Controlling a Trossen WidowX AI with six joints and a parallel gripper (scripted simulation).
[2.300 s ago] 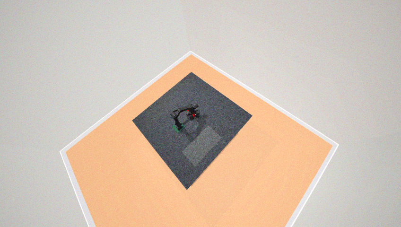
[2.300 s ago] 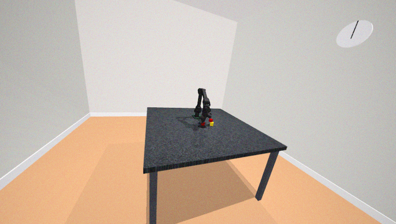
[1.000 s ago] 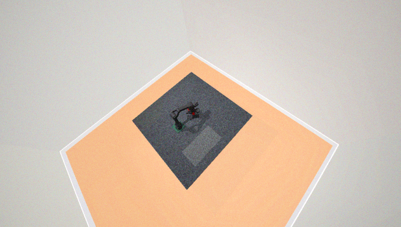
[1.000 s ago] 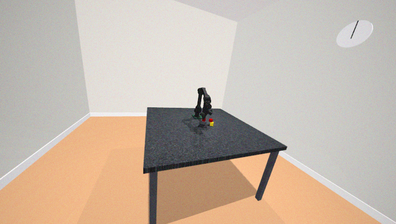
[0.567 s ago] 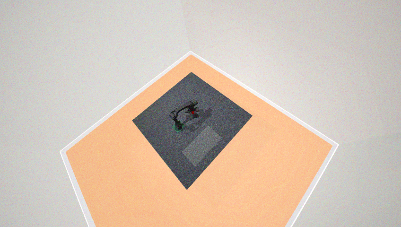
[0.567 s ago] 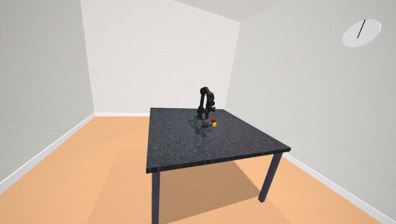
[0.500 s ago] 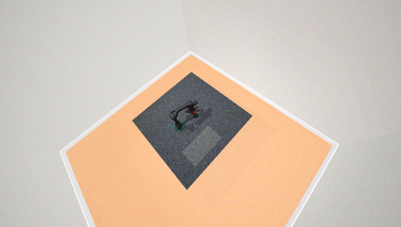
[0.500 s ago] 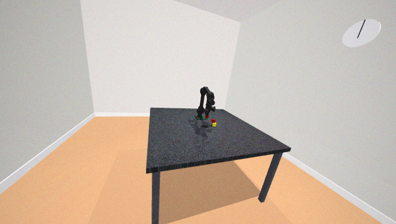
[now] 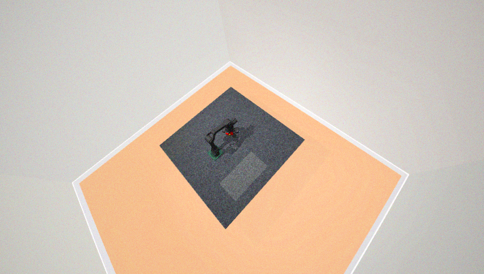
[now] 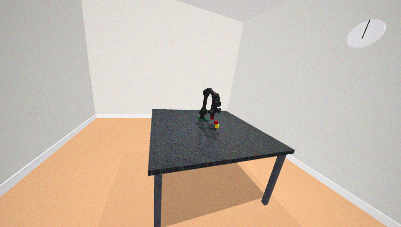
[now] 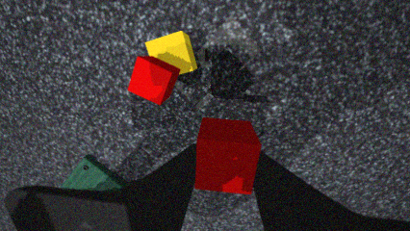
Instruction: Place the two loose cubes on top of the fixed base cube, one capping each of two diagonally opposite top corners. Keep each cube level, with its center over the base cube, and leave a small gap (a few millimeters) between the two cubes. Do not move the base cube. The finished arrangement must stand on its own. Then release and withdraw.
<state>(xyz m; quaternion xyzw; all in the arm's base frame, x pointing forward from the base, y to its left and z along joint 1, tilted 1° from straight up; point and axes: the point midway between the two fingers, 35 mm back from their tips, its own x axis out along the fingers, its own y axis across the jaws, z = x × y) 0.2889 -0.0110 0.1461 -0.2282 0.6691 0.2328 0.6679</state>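
Now: gripper tip 1 cm short of the yellow cube, 8 cm to the right of it and 11 cm above it.
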